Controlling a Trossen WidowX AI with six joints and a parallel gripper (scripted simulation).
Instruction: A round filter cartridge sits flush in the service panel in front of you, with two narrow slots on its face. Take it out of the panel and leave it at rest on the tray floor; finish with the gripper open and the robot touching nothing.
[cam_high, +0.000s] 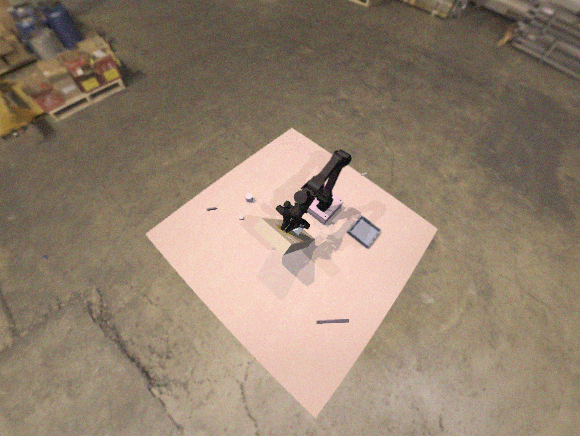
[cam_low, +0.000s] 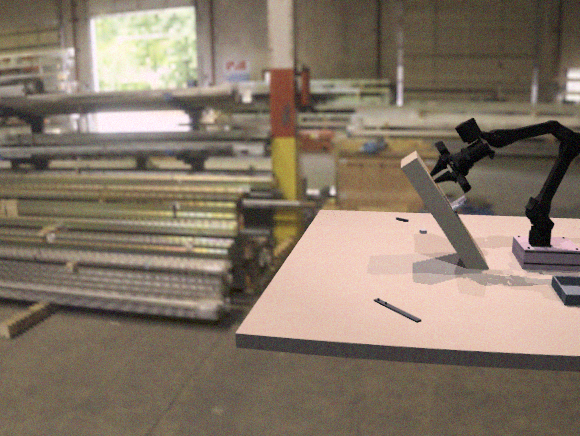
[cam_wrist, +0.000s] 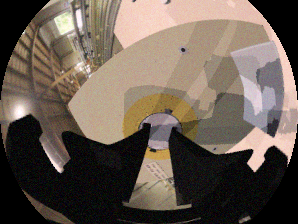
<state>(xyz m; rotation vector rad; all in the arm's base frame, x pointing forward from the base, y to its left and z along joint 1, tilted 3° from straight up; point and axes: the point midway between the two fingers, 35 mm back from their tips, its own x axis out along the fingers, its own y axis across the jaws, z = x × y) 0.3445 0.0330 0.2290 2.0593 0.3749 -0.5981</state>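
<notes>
My gripper tip is 1 cm short of the round grey filter cartridge and 1 cm above it. The rest, counted from my gripper tip: short dark piece 50 cm to the right, 27 cm below, 12 cm ahead; blue-grey tray 46 cm behind, 26 cm below, 25 cm to the left.
</notes>
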